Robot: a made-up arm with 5 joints.
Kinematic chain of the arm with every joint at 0, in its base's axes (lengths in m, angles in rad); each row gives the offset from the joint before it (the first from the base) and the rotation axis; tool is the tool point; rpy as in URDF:
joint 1: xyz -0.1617 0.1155 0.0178 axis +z
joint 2: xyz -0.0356 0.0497 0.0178 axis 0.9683 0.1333 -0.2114
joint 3: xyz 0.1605 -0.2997 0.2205 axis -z
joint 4: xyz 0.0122 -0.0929 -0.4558 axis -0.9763 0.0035 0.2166
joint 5: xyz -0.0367 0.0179 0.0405 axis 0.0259 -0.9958 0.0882
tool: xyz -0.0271 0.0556 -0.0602 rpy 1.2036 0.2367 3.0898
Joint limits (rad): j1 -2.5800..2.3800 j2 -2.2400..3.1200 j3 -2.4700..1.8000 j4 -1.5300..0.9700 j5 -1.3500..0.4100
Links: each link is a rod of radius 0.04 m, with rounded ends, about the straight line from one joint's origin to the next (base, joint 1, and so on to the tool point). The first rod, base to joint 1, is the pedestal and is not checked.
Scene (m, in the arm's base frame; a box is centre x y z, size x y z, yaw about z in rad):
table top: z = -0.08
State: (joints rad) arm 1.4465 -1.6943 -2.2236 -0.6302 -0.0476
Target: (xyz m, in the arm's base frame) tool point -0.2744 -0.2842 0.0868
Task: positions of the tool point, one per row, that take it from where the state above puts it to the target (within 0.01 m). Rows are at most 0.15 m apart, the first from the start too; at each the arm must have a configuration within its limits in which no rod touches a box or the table.
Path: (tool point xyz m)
1: 0.0173 0.3082 0.3416
2: 0.1031 0.2200 0.3222
3: 0.1477 0.1024 0.2962
4: 0.1425 -0.0263 0.2642
5: 0.0870 -0.1456 0.2265
6: -0.0111 -0.2366 0.1839
7: -0.1378 -0.2853 0.1371
8: -0.2744 -0.2842 0.0868

